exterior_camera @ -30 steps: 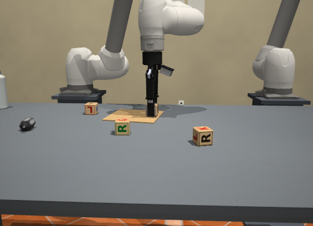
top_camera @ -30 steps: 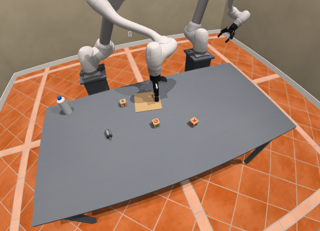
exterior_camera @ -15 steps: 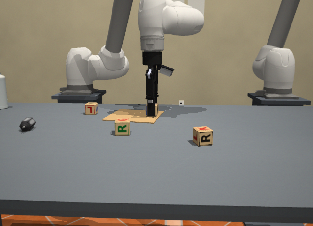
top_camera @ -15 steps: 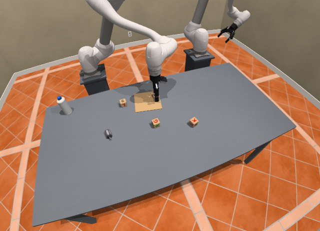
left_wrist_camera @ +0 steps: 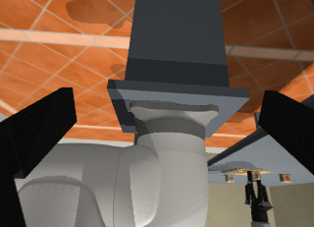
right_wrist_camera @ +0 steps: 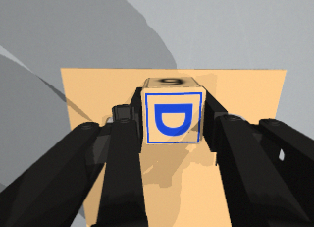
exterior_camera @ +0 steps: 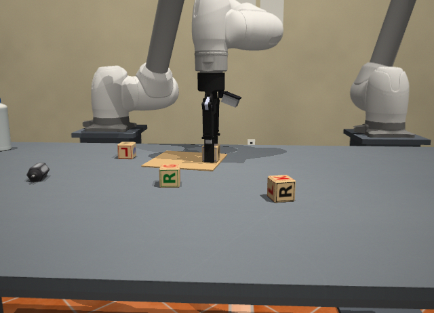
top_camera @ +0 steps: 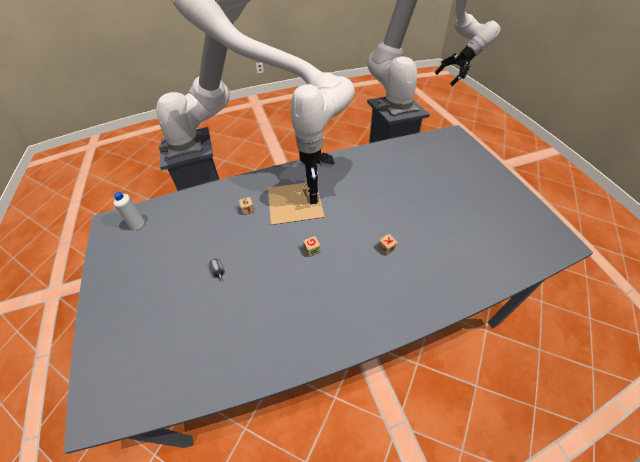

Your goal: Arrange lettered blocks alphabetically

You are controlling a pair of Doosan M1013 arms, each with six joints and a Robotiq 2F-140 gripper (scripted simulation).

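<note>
Right now the d block is 10 mm below my right hand. Also, from my right hand: g block 240 mm ahead, 70 mm to the right, 20 mm below; k block 310 mm ahead, 180 mm to the left, 20 mm below; mat 10 mm behind, 70 mm to the right, 40 mm below.
</note>
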